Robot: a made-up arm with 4 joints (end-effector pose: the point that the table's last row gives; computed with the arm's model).
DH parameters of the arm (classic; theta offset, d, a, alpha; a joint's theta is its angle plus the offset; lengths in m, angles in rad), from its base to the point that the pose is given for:
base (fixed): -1.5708 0.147 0 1.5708
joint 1: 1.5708 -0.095 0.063 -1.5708
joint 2: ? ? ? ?
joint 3: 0 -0.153 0.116 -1.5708
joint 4: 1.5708 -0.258 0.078 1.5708
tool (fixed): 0 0.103 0 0
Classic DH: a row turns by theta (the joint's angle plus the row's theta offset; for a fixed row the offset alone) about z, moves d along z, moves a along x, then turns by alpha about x.
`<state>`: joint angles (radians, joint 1 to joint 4).
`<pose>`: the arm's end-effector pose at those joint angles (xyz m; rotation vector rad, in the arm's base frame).
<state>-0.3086 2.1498 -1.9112 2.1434</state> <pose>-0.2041 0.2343 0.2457 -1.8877 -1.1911 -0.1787</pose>
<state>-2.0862 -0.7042 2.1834 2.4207</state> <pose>0.0689 -0.4476 0.2381 0.7340 2.6950 -0.4160</pose>
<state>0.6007 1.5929 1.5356 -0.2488</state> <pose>0.3696 0.2372 -0.1929 -1.4281 1.4870 0.9947</pose>
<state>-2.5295 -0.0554 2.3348 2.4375</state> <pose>0.2434 -0.4318 0.1082 0.1324 2.4695 0.2230</pose>
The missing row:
joint 2: 0 0.162 0.013 1.5708
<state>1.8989 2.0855 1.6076 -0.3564</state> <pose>0.2294 -0.3516 -0.1675 -1.5419 2.5927 -0.1075</pose>
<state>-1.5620 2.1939 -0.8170 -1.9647</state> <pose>0.0190 -0.0843 0.0249 1.0886 0.6880 -0.3724</pose>
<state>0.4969 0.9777 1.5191 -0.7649</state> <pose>0.4070 0.3962 0.0538 -1.4131 0.4754 1.1448</pose>
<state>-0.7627 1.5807 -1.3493 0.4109</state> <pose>-0.1069 0.0883 -0.0461 1.7927 2.0587 -0.2129</pose>
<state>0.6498 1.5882 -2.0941 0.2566</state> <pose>-0.2177 -0.0161 -0.0746 1.3255 0.4999 -1.5312</pose>
